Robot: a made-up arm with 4 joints.
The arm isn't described. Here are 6 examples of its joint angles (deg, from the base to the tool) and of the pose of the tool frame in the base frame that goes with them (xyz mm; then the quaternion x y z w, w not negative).
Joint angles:
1: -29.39 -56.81 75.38 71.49
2: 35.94 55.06 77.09 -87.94
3: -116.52 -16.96 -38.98 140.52
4: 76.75 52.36 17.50 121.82
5: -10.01 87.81 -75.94 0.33
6: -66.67 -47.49 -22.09 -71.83
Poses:
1: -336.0 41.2 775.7 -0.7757 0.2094 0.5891 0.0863
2: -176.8 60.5 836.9 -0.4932 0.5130 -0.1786 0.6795
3: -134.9 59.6 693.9 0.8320 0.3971 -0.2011 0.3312
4: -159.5 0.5 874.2 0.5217 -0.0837 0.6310 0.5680
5: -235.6 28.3 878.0 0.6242 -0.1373 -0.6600 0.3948
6: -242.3 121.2 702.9 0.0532 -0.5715 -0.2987 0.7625
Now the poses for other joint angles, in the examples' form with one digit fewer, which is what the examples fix.
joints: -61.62 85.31 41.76 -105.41
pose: -235 36 768 0.419 0.339 -0.527 0.657
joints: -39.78 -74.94 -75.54 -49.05
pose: -291 86 709 0.146 -0.422 0.130 0.885
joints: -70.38 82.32 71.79 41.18
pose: -314 60 708 -0.112 -0.490 0.321 0.803
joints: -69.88 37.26 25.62 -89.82
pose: -251 84 766 0.351 -0.103 -0.560 0.744
